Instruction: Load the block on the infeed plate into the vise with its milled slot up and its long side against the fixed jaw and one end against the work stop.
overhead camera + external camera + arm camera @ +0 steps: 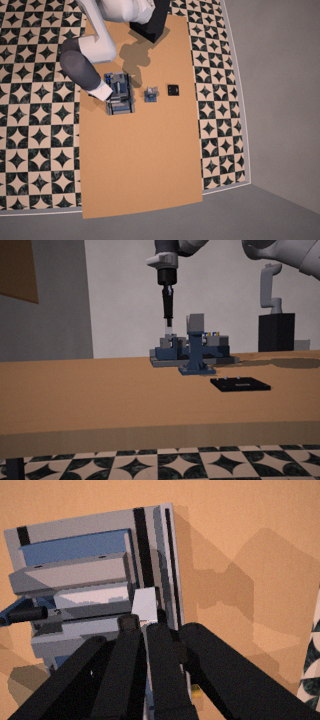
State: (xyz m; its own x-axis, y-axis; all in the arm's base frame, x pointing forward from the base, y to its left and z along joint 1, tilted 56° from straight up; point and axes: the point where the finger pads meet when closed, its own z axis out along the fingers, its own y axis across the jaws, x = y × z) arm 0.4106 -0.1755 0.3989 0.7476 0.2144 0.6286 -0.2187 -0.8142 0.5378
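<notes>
The part lies 10 mm ahead of my hand, 40 mm to the left of it and 40 mm below it. From my hand the other things lie so: fixed jaw: 50 mm ahead, 50 mm to the left, 60 mm below; then work stop: 30 mm ahead, 110 mm to the left, 50 mm below; then air cylinder rod: 70 mm behind, 90 mm to the left, 60 mm below.
</notes>
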